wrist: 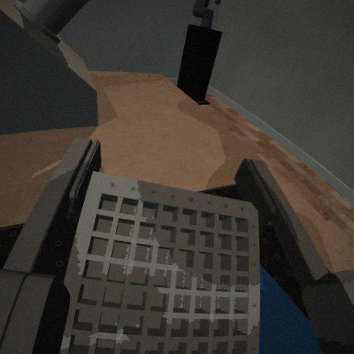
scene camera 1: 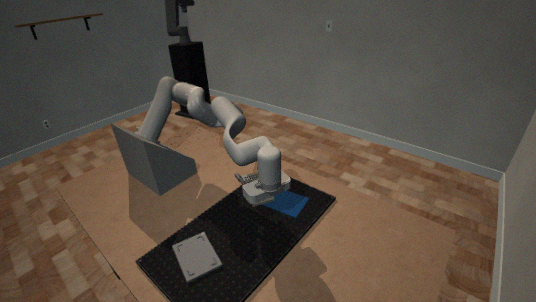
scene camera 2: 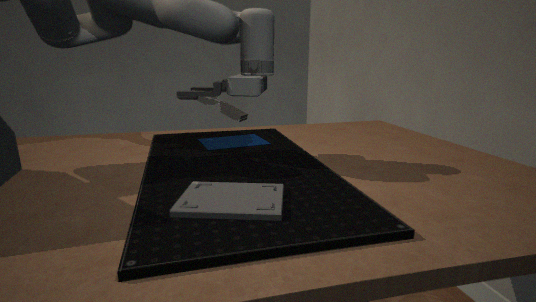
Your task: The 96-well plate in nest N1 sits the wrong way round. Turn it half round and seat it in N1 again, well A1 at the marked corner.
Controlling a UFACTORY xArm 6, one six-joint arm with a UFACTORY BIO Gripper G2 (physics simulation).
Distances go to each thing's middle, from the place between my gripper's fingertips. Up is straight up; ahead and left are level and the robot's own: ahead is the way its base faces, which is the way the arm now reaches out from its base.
I see the 96-well plate (wrist: 148,261) 7 cm ahead of my hand, 4 cm to the right of it and 3 cm below it. Round my hand: flat blue rectangle (scene camera 2: 217,143): 13 cm ahead, 5 cm to the left, 14 cm below; nest N1 (scene camera 2: 222,200): 33 cm to the right, 14 cm below.
